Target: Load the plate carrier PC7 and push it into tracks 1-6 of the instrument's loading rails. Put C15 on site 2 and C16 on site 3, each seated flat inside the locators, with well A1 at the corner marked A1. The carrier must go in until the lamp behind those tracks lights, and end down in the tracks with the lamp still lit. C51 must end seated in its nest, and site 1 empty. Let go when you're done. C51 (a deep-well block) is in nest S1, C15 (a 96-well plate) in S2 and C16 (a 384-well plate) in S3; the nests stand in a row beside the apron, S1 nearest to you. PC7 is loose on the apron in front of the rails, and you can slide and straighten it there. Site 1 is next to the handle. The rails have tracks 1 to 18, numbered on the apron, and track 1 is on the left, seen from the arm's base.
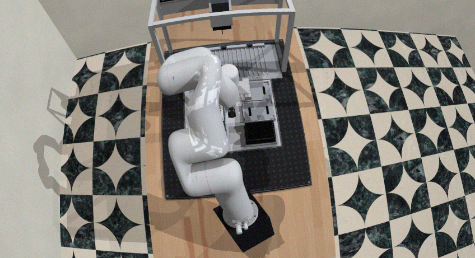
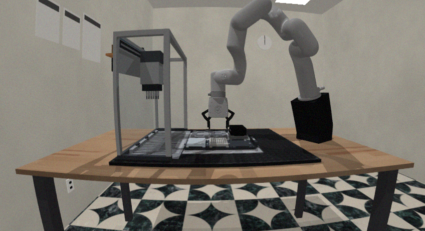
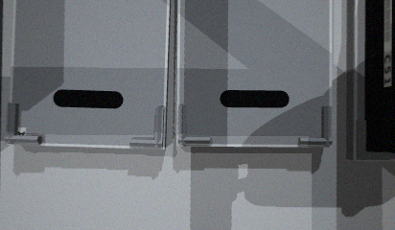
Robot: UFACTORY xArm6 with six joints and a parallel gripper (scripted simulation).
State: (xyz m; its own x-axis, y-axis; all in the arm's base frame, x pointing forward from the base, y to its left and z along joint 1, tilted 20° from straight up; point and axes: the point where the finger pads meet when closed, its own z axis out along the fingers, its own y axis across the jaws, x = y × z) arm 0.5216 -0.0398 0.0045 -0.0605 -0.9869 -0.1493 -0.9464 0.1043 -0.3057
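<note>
Now: hand 1 cm past the grey apron, 1 cm to the right of it and 7 cm above it. Also, from my hand: plate carrier PC7: 1 cm ahead, 10 cm to the left, 6 cm below; then nest S2: 1 cm behind, 12 cm to the right, 7 cm below; then 96-well plate C15: 1 cm ahead, 10 cm to the left, 6 cm below.
</note>
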